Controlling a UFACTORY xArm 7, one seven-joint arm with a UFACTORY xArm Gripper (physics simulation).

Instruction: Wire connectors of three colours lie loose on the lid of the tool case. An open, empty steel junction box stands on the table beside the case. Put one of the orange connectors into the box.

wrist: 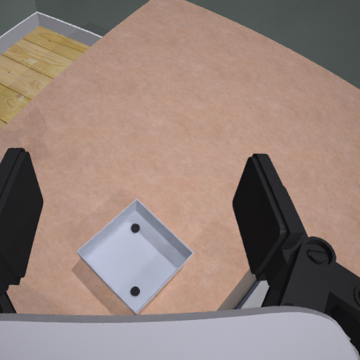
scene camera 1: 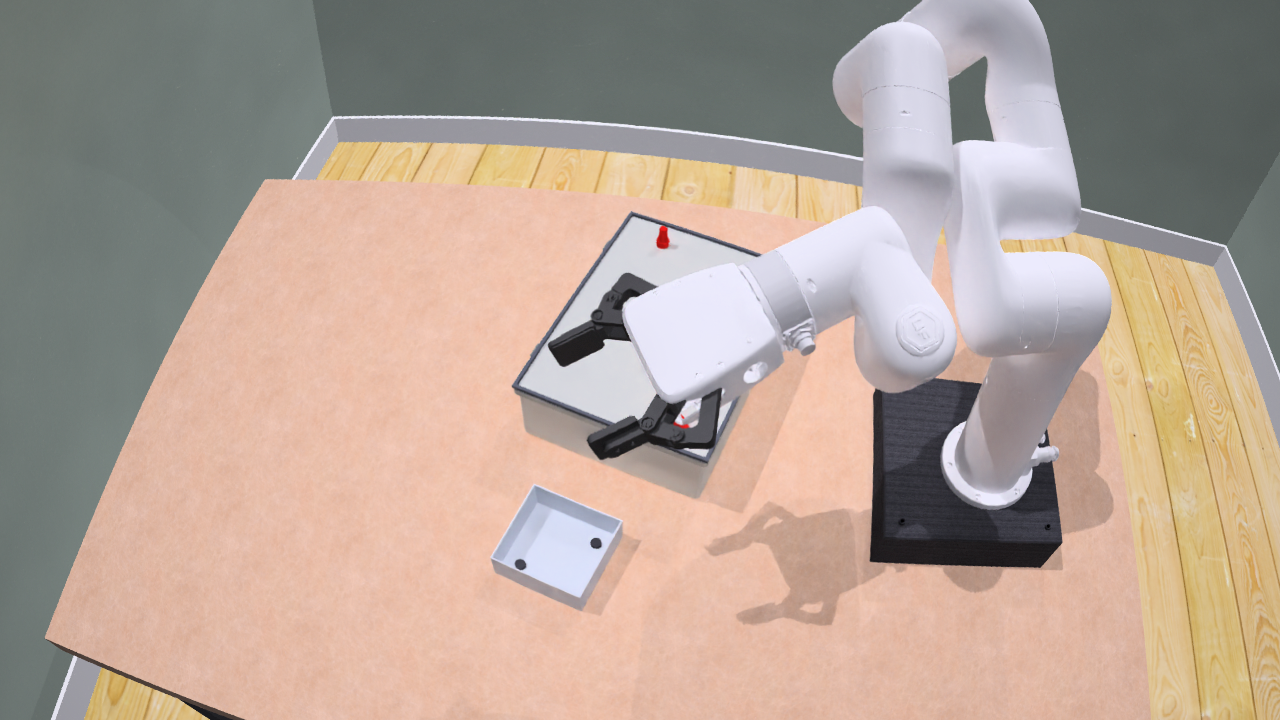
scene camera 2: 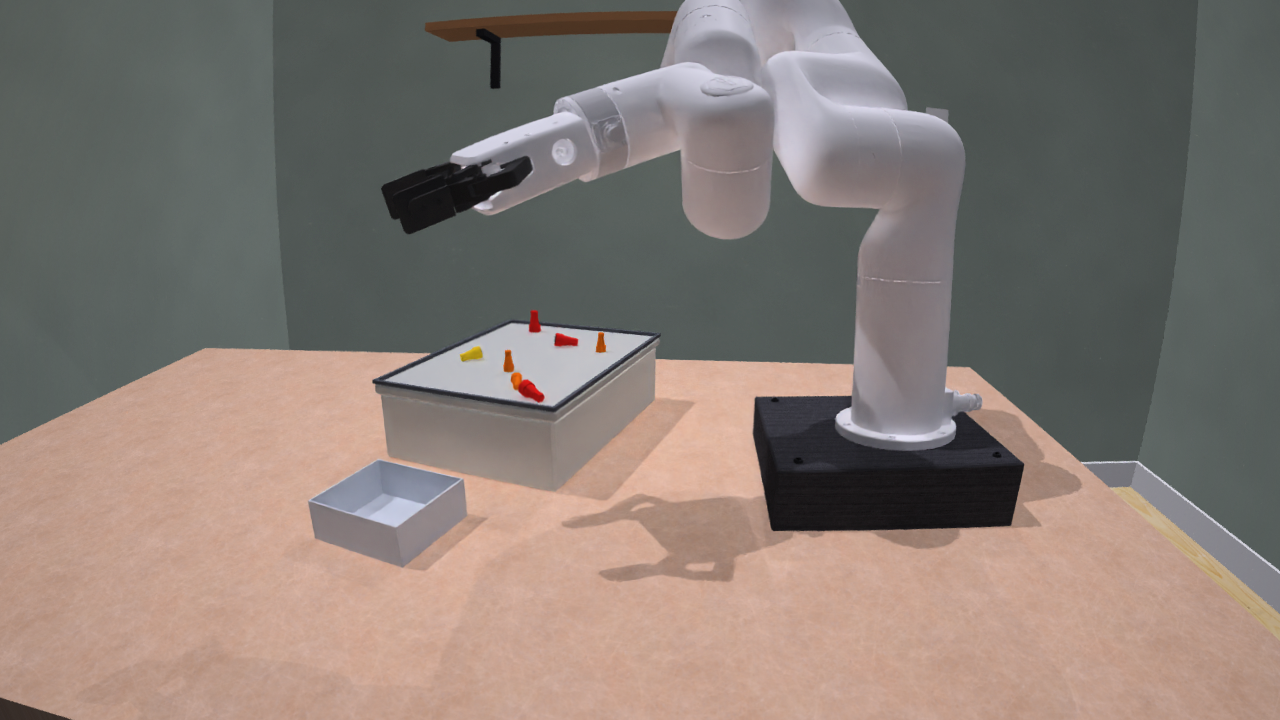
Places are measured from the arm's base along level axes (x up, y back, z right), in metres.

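Pixels of known places: gripper, fingertip midpoint: [scene camera 1: 572, 401] [scene camera 2: 392, 209]; arm's base at its link origin: [scene camera 1: 986, 465] [scene camera 2: 895, 429].
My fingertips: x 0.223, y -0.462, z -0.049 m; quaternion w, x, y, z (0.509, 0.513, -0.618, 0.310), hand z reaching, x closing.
For each thing: its top centre in the pictures, then the offset to it from my fingertips.
- tool case at its top centre: [scene camera 1: 661, 319] [scene camera 2: 523, 354] dx -0.189, dy +0.091, dz +0.246 m
- third orange connector at its top centre: [scene camera 2: 516, 375] dx -0.181, dy +0.087, dz +0.139 m
- upright red connector at its top centre: [scene camera 1: 663, 228] [scene camera 2: 534, 311] dx -0.166, dy +0.101, dz +0.369 m
- lying yellow connector at its top centre: [scene camera 2: 470, 347] dx -0.178, dy +0.030, dz +0.242 m
The tool case [scene camera 1: 617, 385] [scene camera 2: 474, 443] [wrist: 237, 295] has a pale lid with a dark rim. In scene camera 2, two orange connectors [scene camera 2: 508, 360] [scene camera 2: 600, 342] stand upright on the lid. A third orange connector [scene camera 2: 516, 380] is partly hidden behind a lying red connector [scene camera 2: 531, 391]. The arm hides the orange ones in scene camera 1. The open, empty junction box [scene camera 1: 559, 546] [scene camera 2: 358, 531] [wrist: 135, 257] stands beside the case, with two dark round spots on its floor. My gripper [scene camera 1: 581, 398] [scene camera 2: 400, 210] [wrist: 139, 176] is open and empty, high above the case, tilted well off vertical.
Also on the lid are an upright red connector [scene camera 1: 662, 237] [scene camera 2: 534, 321], a lying red connector [scene camera 2: 565, 340] and a lying yellow connector [scene camera 2: 471, 354]. The black base block [scene camera 1: 966, 537] [scene camera 2: 890, 497] of the arm stands right of the case. A shelf [scene camera 2: 554, 25] hangs on the back wall.
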